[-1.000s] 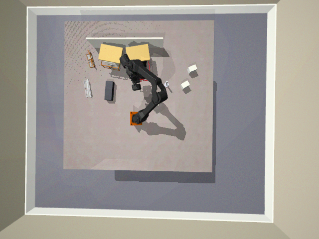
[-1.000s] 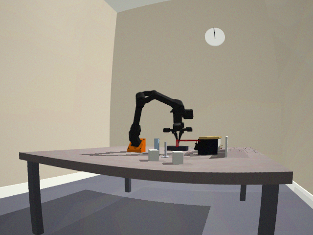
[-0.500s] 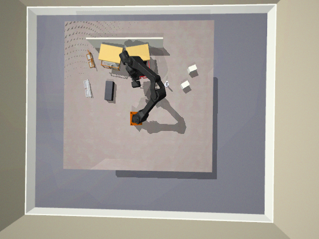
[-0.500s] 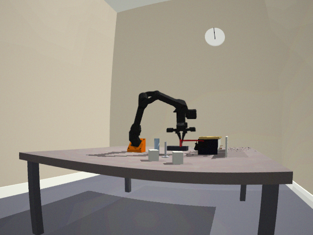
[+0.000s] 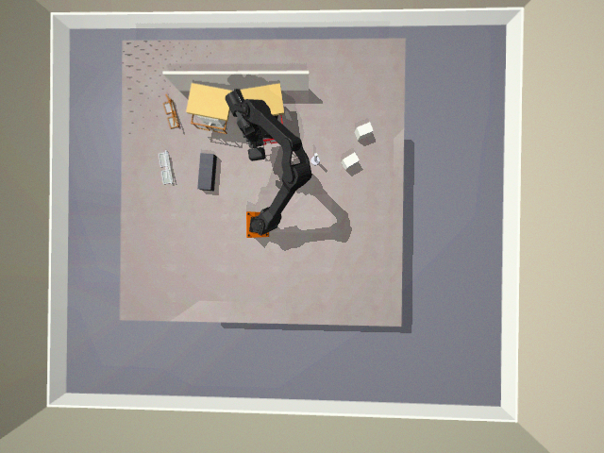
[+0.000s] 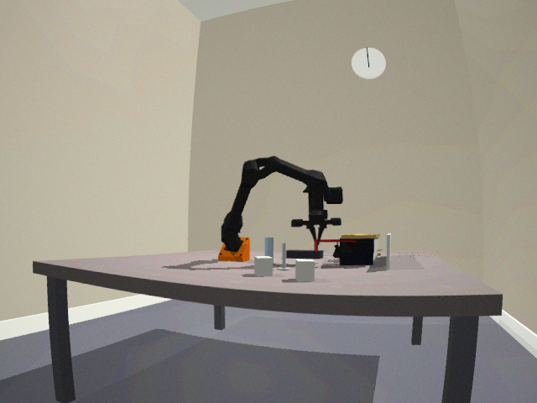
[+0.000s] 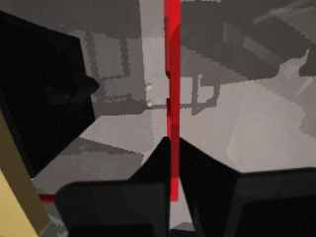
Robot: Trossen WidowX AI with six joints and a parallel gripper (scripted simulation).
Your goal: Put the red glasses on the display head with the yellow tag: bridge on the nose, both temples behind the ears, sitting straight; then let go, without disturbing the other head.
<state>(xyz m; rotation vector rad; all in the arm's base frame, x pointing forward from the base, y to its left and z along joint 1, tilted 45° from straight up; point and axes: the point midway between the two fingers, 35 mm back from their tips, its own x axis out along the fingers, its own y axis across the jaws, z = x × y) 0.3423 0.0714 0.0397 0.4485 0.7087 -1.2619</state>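
The dark display head is 130 mm ahead of my gripper tip, 10 mm to the right of it and 10 mm below it. Round my gripper tip: dark case (130 mm behind, 230 mm to the left, 50 mm below); pale blue cylinder (130 mm behind, 160 mm to the right, 20 mm below); thin grey peg (30 mm behind, 250 mm to the right, 40 mm below).
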